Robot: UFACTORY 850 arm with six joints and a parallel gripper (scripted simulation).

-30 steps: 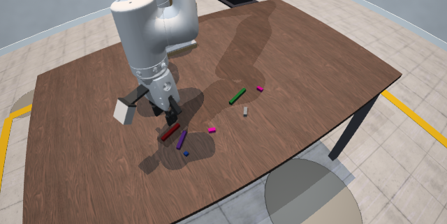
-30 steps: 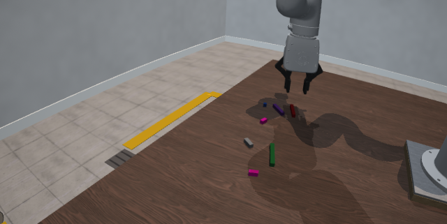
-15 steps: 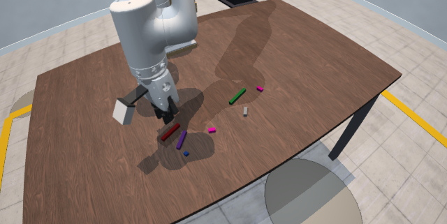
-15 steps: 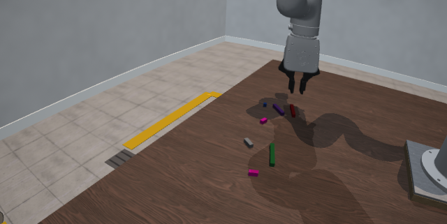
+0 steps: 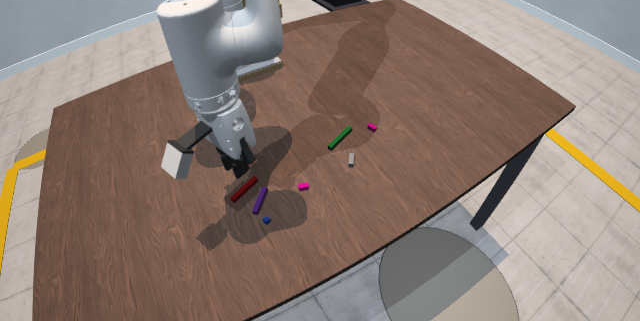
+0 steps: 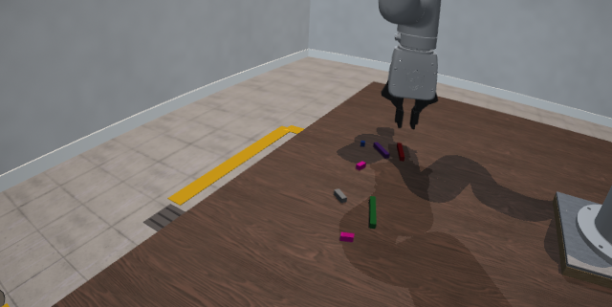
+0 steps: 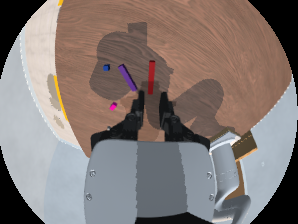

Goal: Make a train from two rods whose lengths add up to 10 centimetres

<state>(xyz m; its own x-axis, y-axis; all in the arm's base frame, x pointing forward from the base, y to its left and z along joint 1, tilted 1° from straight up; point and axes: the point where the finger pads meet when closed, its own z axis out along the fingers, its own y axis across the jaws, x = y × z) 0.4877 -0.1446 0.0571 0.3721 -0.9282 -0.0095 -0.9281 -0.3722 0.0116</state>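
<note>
Right now my hand is 80 mm above the red rod. From my hand the other things lie so: grey rod 50 mm ahead, 230 mm to the left, 80 mm below; then purple rod 40 mm ahead, 20 mm to the left, 80 mm below; then small blue rod 90 mm ahead, 10 mm to the left, 80 mm below.
</note>
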